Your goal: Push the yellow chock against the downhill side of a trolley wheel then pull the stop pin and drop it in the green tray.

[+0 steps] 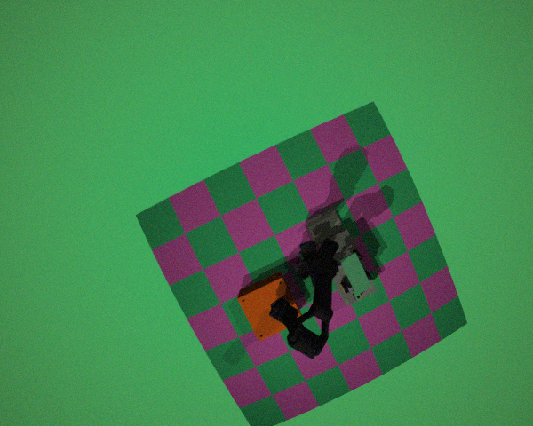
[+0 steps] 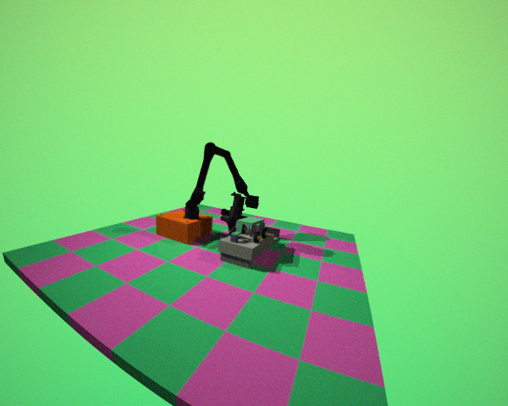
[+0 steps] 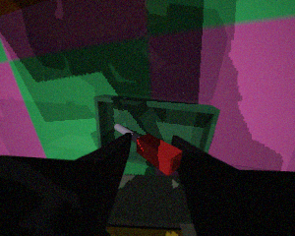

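Now: gripper tip 1 cm to the left of the red-headed stop pin and 1 cm below it. The rest, counted from my gripper tip: grey ramp: 12 cm ahead, 11 cm to the right, 2 cm above; green tray: 4 cm below; yellow chock: 8 cm ahead, 1 cm to the right, 6 cm above.
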